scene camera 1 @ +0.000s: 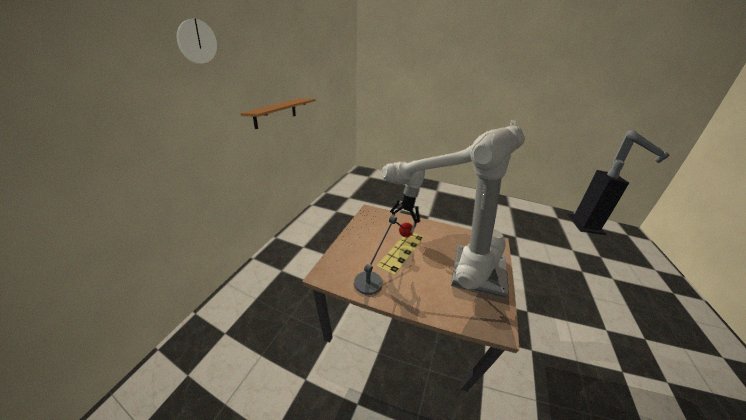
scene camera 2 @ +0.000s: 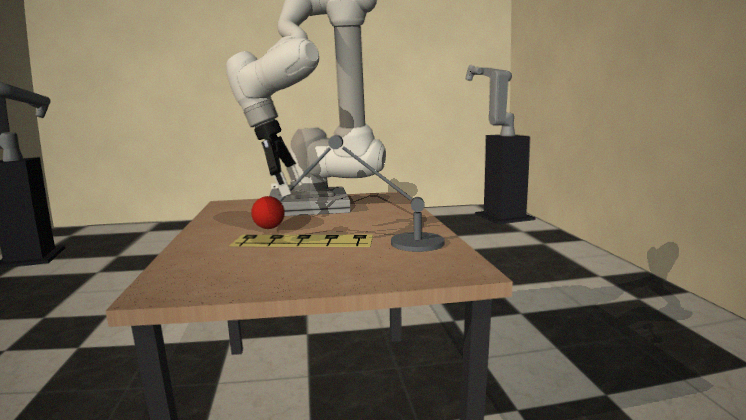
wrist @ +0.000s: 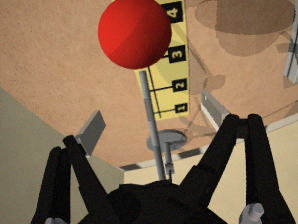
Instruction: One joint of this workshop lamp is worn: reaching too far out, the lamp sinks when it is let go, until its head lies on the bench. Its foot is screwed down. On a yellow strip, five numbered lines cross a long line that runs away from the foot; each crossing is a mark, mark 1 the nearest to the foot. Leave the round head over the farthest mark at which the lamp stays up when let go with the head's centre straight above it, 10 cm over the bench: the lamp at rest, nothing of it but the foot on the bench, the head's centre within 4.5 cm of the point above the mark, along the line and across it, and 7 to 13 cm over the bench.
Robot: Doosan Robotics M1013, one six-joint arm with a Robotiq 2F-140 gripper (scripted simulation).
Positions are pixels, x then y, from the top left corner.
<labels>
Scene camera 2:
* my gripper: 292, 190
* red round head: 268, 212
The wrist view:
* my gripper: 149, 109
</labels>
